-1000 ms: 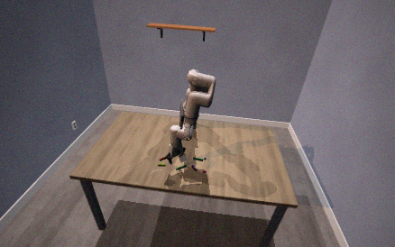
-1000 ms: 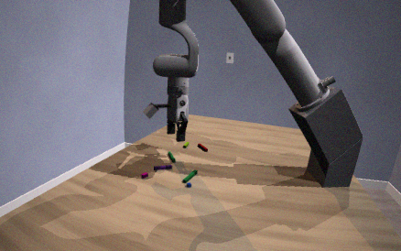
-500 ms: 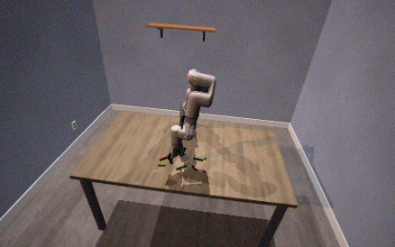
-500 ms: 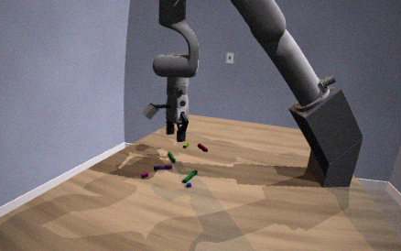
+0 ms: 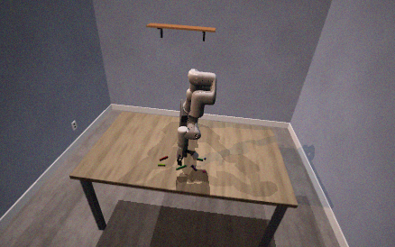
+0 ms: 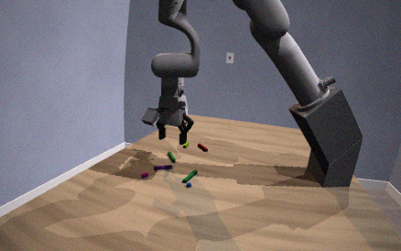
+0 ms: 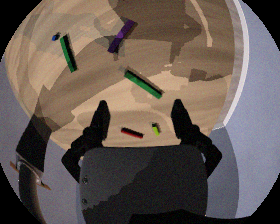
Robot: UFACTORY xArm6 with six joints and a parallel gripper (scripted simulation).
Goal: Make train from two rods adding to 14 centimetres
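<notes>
Right now my hand is 9 cm to the right of the purple rod, 7 cm above it and 3 cm past it. Also, from my hand: magenta rod: 17 cm to the left, 7 cm below, 2 cm behind; then lime rod: 15 cm to the right, 7 cm below, 4 cm ahead; then red rod: 17 cm to the right, 7 cm below, 3 cm behind.
</notes>
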